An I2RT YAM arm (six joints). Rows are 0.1 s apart.
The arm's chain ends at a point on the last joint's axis. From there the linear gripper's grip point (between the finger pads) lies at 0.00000 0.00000 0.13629 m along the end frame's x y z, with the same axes.
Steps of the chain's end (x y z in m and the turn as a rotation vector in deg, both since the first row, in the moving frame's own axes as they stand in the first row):
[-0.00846, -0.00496, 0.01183, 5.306, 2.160, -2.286]
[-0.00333, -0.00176, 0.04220, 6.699, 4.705, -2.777]
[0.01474, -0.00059, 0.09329, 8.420, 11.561, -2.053]
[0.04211, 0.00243, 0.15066, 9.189, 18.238, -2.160]
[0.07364, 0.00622, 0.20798, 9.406, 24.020, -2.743]
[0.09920, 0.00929, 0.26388, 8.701, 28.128, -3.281]
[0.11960, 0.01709, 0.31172, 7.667, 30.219, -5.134]
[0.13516, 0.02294, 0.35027, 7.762, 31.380, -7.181]
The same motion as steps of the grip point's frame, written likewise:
[-0.00358, -0.01766, 0.01115, 5.306, 2.160, -2.286]
[0.00743, -0.01791, 0.04081, 6.699, 4.705, -2.777]
[0.04159, -0.02090, 0.08907, 8.420, 11.561, -2.053]
[0.08416, -0.01977, 0.14209, 9.189, 18.238, -2.160]
[0.12832, -0.01674, 0.19440, 9.406, 24.020, -2.743]
[0.16259, -0.01237, 0.24628, 8.701, 28.128, -3.281]
[0.18710, -0.00338, 0.29205, 7.667, 30.219, -5.134]
[0.20459, 0.00094, 0.32918, 7.762, 31.380, -7.181]

